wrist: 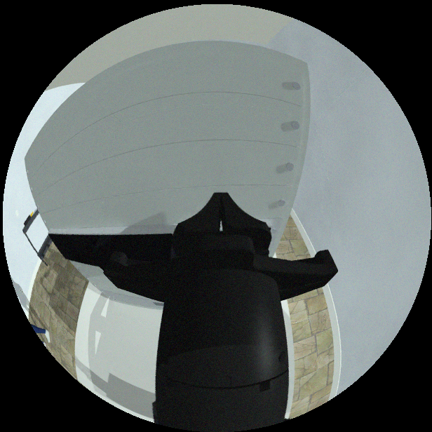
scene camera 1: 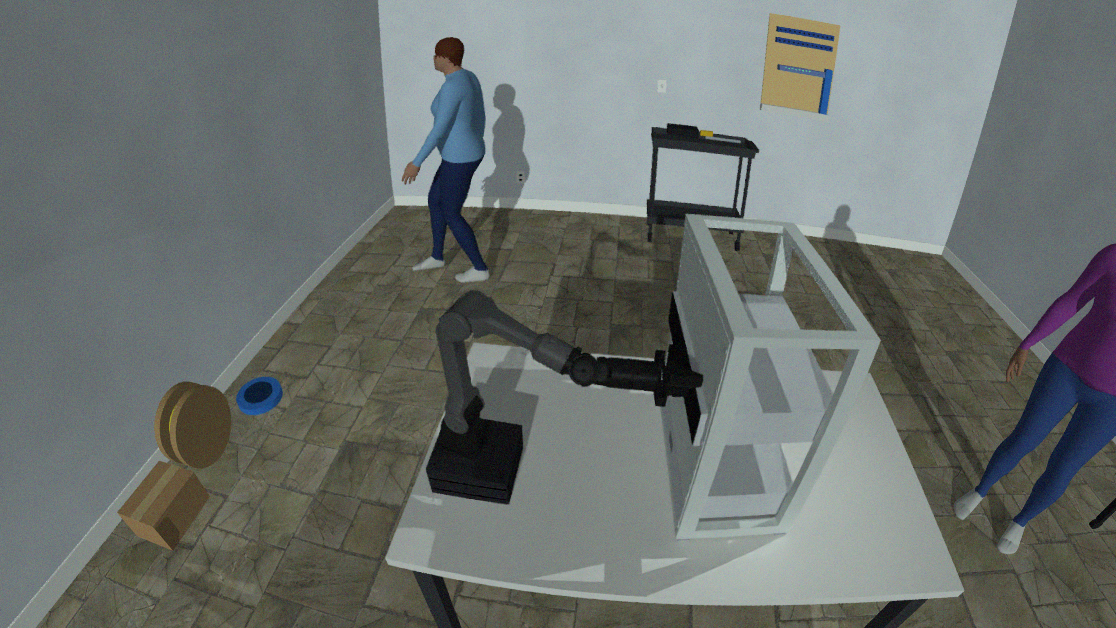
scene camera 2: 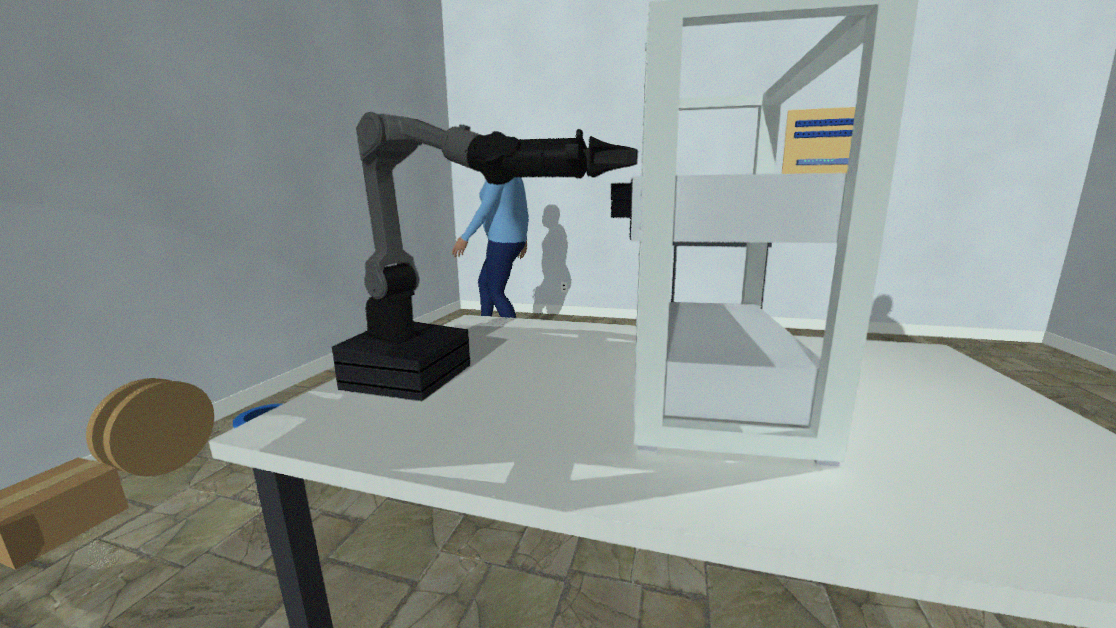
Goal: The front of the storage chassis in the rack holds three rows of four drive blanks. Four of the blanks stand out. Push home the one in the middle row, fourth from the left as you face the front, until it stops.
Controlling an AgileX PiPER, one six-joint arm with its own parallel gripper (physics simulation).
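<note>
My gripper (scene camera 1: 700, 380) (scene camera 2: 636, 157) (wrist: 220, 201) is shut and empty, its two fingertips together. It points level at the front of the white rack (scene camera 1: 721, 441) (scene camera 2: 657, 328). In scene camera 2 the tips are a little above the black front part of the chassis and close to the rack's front face. The storage chassis (scene camera 2: 753, 209) is a pale box in the rack. Its black drive blanks (scene camera 2: 621, 200) (wrist: 135, 244) stick out at the front, seen from the side or partly behind the gripper. Single blanks, their rows and the middle-row fourth one cannot be told apart.
Grey panels (wrist: 175, 120) with small round knobs cover the rack front above the chassis. A second pale box (scene camera 2: 737, 390) sits low in the rack. The rack stands on the white table (scene camera 1: 577, 468) (scene camera 2: 499, 406). One person (scene camera 1: 460, 117) stands behind the table, another (scene camera 1: 1084, 335) at the right.
</note>
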